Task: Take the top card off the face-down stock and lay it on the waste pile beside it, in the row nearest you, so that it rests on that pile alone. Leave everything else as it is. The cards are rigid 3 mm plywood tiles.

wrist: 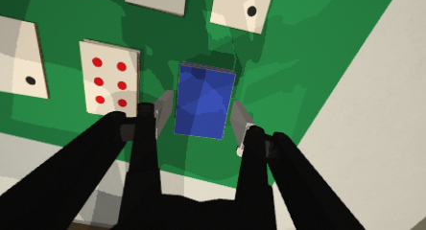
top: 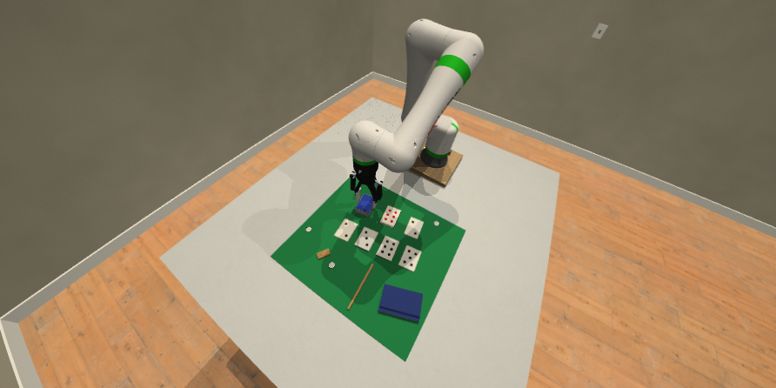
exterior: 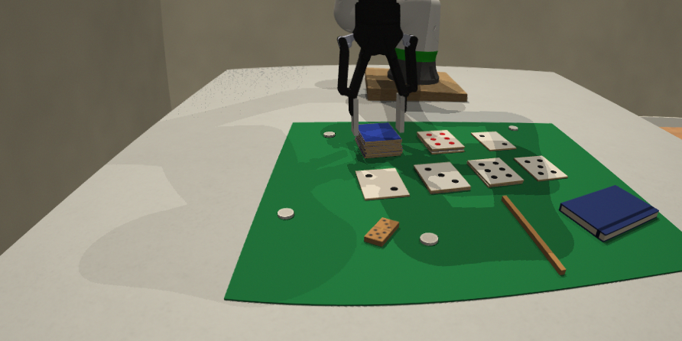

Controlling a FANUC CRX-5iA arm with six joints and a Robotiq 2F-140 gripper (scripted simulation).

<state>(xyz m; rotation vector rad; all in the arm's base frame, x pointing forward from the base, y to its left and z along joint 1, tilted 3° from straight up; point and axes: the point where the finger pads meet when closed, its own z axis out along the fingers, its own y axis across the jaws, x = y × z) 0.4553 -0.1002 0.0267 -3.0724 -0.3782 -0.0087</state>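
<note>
Right now my hand is 23 cm to the right of the two-pip card, 6 cm above it and 4 cm past it. From my hand the other things lie so: green mat 14 cm to the left, 12 cm ahead, 7 cm below; wooden stick 28 cm ahead, 20 cm to the left, 5 cm below.
</note>
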